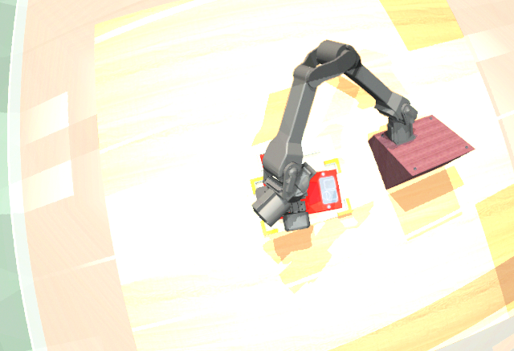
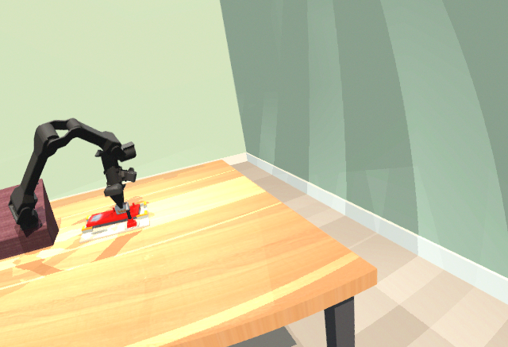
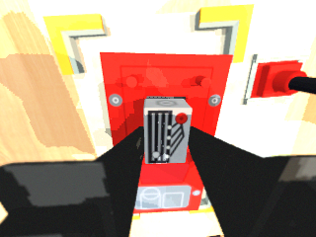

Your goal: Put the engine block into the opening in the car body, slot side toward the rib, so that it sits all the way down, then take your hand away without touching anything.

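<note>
My gripper tip is 1 cm above the engine block.
</note>
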